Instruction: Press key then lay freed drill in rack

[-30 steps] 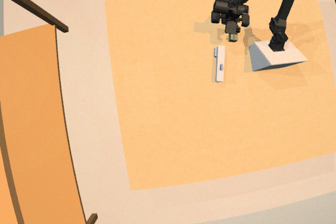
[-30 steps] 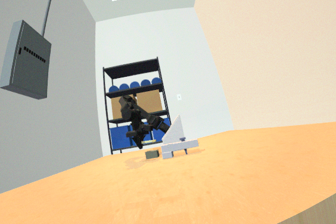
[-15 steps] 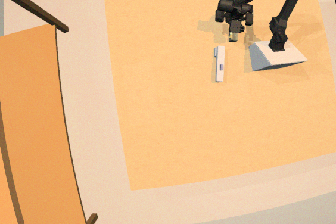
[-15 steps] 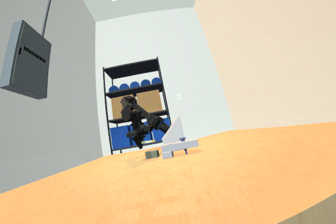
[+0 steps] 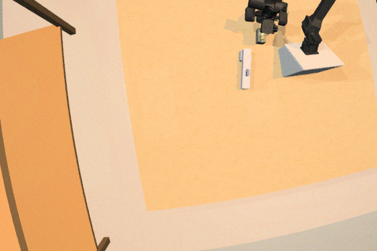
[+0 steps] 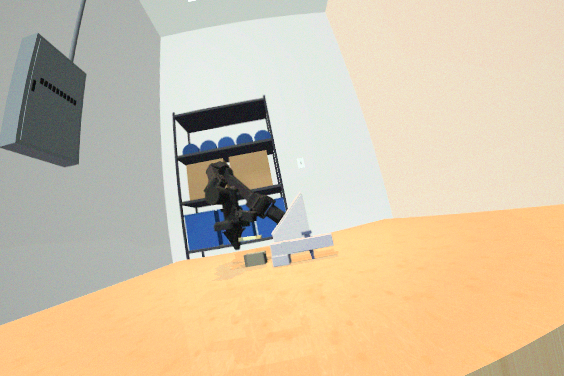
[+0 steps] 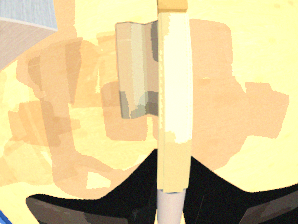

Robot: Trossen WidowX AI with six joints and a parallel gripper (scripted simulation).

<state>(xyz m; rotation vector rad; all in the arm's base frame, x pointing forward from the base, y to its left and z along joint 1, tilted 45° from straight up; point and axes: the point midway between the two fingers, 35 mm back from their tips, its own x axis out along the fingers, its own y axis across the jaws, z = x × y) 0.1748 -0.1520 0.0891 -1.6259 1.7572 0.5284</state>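
Now: the drill shank 10 mm ahead of my gripper tip, 40 mm to the left of it and 30 mm above it. Round my gripper tip: grey block 100 mm ahead, 200 mm to the left, 20 mm below; dark box 50 mm to the left, 40 mm below; blue key 110 mm ahead, 230 mm to the left, 10 mm below.
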